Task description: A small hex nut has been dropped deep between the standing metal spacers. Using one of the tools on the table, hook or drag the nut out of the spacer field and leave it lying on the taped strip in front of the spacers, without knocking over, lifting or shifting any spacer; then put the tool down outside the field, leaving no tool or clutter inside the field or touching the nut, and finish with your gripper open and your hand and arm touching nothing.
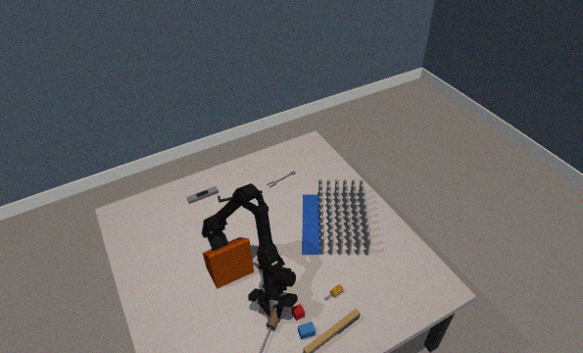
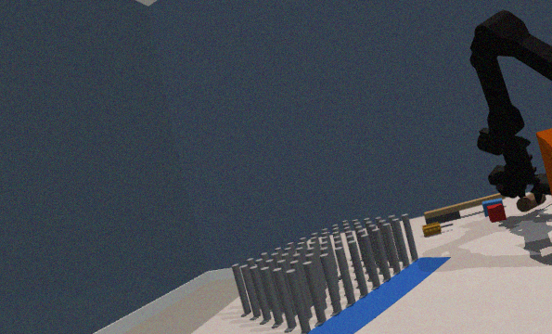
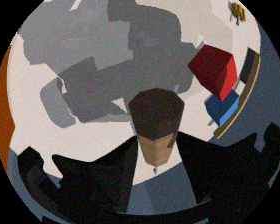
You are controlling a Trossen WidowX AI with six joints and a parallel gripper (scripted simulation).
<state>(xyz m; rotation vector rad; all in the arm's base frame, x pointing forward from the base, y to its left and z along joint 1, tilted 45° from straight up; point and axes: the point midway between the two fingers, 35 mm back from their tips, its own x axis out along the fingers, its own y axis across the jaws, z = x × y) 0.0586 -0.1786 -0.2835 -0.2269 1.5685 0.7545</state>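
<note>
Now: gripper tip 8 cm past the hook tool, 6 cm to the left of it and 1 cm above it. The rest, counted from my gripper tip: blue cube 11 cm to the right, 7 cm ahead, 1 cm below; red cube 9 cm ahead, 3 cm to the right, 1 cm below; yellow-handled tool 27 cm ahead, 4 cm to the right, 2 cm below.
</note>
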